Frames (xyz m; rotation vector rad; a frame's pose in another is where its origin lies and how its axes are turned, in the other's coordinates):
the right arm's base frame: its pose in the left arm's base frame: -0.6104 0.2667 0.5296 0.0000 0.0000 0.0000
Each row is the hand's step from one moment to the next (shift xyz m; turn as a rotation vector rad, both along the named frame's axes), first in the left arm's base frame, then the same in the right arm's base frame.
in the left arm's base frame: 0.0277 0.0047 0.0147 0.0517 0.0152 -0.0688
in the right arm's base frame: 0.0277 0.0047 0.0147 0.0517 0.0152 -0.0688
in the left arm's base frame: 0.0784 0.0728 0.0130 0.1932 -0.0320 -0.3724
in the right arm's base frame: 0.0784 0.0728 0.0130 0.1932 -0.0320 -0.3724
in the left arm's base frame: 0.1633 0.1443 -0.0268 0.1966 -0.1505 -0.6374
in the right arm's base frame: 0.1633 0.1443 -0.0268 0.1966 -0.1505 -0.6374
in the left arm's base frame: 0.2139 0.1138 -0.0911 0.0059 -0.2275 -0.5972
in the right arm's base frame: 0.2139 0.1138 -0.0911 0.0059 -0.2275 -0.5972
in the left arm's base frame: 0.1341 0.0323 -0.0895 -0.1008 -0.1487 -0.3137
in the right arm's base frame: 0.1341 0.0323 -0.0895 -0.1008 -0.1487 -0.3137
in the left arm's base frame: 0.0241 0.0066 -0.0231 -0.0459 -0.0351 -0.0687
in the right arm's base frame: 0.0241 0.0066 -0.0231 -0.0459 -0.0351 -0.0687
